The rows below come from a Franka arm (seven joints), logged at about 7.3 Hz.
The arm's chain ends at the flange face. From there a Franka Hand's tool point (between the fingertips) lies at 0.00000 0.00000 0.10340 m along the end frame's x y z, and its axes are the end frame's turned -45 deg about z.
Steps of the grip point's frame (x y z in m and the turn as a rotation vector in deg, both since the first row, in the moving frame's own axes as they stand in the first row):
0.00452, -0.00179, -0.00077, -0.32, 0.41, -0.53
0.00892, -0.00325, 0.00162, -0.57, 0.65, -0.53
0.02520, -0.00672, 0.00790, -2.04, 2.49, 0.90
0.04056, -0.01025, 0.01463, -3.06, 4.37, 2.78
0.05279, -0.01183, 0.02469, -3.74, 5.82, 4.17
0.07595, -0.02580, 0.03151, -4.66, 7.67, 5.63
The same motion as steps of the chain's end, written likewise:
0.00100, -0.00434, -0.00077, 0.06, 0.52, -0.53
0.00245, -0.00850, 0.00163, 0.06, 0.86, -0.53
0.00729, -0.02204, 0.00806, 0.32, 3.20, 0.90
0.01193, -0.03449, 0.01508, 0.93, 5.25, 2.78
0.01671, -0.04349, 0.02544, 1.47, 6.76, 4.17
0.01963, -0.06890, 0.03277, 2.13, 8.72, 5.63

